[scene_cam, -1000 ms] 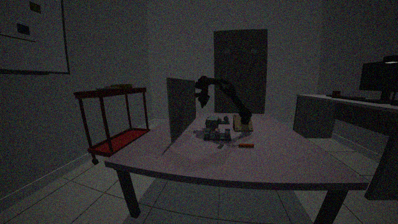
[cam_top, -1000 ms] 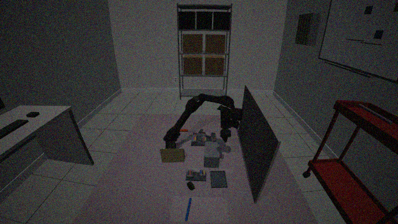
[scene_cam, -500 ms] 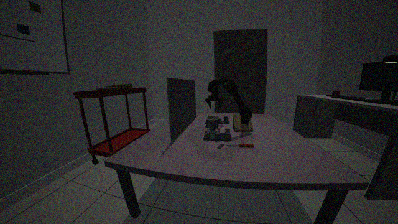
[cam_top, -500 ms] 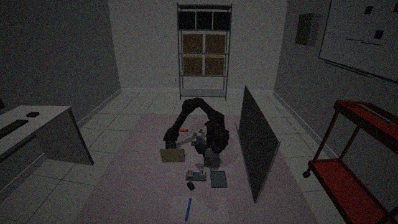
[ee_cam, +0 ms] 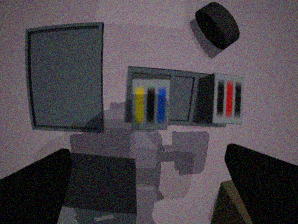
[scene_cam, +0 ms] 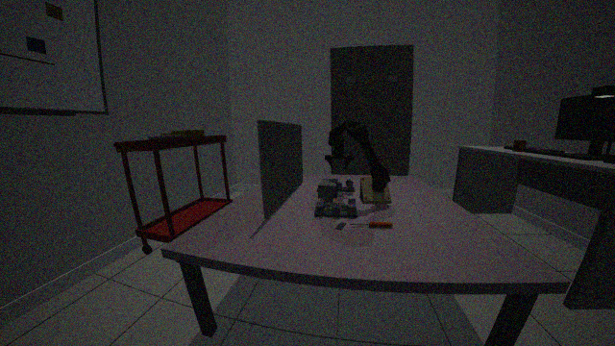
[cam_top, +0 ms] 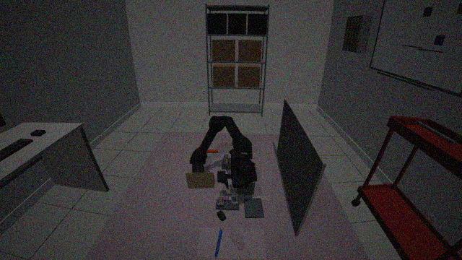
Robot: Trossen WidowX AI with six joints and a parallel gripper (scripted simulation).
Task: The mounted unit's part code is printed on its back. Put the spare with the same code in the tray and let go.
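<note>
Now: gripper tip 110 mm above the black puck, 90 mm to the left of it and 80 mm past it. The rest, counted from my gripper tip: blue pen 230 mm to the right, 130 mm below, 80 mm behind; then tall dark panel 310 mm ahead, 150 mm to the left, 90 mm above.
</note>
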